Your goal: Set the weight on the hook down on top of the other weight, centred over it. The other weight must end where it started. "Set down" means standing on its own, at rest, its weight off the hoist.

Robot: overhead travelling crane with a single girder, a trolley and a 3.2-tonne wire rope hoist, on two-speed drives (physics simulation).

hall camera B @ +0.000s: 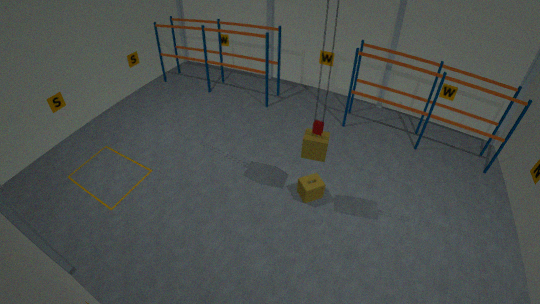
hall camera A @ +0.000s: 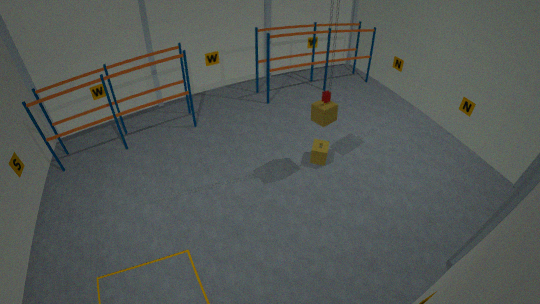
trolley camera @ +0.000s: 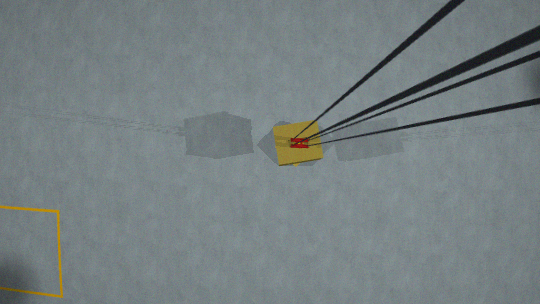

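A yellow block weight (hall camera A: 324,114) (hall camera B: 315,146) (trolley camera: 285,156) hangs level in the air from my red hook block (hall camera A: 326,96) (hall camera B: 318,127) (trolley camera: 299,143), which holds it at its top. The other yellow weight (hall camera A: 319,154) (hall camera B: 311,189) stands upright on the floor below, with a gap between the two. In the trolley camera view the hanging weight covers most of it; a small corner of the lower weight (trolley camera: 296,164) shows at the lower edge. The two weights are turned differently about the vertical. The hook's grip itself is too small to see.
One blue and orange rack (hall camera A: 51,150) (hall camera B: 267,90) stands towards the S wall, another rack (hall camera A: 268,85) (hall camera B: 346,112) towards the N wall. A yellow outlined square (hall camera A: 142,264) (hall camera B: 90,193) (trolley camera: 60,254) lies on the floor. Dark shadows lie around the lower weight.
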